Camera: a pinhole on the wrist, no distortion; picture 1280 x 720 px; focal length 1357.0 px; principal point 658.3 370.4 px. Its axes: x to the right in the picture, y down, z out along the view. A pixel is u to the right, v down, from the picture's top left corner.
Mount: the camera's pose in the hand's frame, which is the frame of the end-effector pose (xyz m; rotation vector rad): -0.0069 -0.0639 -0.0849 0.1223 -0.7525 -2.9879
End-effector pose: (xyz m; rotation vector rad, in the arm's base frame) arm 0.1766 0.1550 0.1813 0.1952 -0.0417 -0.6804
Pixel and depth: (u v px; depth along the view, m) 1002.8 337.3 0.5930
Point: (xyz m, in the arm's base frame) 0.1040 0.3826 0.6397
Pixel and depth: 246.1 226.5 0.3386
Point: 0.2889 0.1841 0.4035
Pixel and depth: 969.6 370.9 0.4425
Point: 0.1158 0.3025 0.5029
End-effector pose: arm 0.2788 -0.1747 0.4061 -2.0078 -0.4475 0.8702
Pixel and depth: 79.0 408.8 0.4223
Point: 0.1503 0.0063 0.1242
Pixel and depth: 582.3 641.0 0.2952
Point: 0.1209 -0.0788 0.3167
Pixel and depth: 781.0 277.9 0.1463
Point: 0.2278 -0.1797 0.3952
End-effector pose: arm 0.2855 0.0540 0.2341 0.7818 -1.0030 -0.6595
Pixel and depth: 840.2 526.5 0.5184
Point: -0.1055 0.1140 0.4027
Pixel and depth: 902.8 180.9 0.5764
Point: -0.0882 0.2366 0.4968
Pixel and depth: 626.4 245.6 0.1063
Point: 0.2756 0.0614 0.2243
